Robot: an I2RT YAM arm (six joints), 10 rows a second.
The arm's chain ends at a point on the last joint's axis. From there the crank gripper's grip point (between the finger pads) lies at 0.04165 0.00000 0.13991 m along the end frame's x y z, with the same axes.
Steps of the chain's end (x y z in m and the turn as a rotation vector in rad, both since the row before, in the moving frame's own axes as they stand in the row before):
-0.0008 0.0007 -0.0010 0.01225 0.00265 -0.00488
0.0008 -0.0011 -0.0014 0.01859 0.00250 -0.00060
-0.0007 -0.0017 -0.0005 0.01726 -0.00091 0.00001
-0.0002 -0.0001 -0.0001 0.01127 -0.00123 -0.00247
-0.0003 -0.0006 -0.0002 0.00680 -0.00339 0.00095
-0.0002 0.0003 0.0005 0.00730 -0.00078 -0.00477
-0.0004 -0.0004 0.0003 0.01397 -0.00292 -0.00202
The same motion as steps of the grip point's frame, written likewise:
-0.0004 -0.0012 -0.0011 0.01225 0.00265 -0.00488
0.0011 -0.0037 -0.0015 0.01859 0.00250 -0.00060
-0.0008 -0.0041 -0.0005 0.01726 -0.00091 0.00001
-0.0004 -0.0018 -0.0001 0.01127 -0.00123 -0.00247
-0.0008 -0.0015 -0.0001 0.00680 -0.00339 0.00095
-0.0003 -0.0009 0.0005 0.00730 -0.00078 -0.00477
-0.0008 -0.0024 0.0004 0.01397 -0.00292 -0.00202

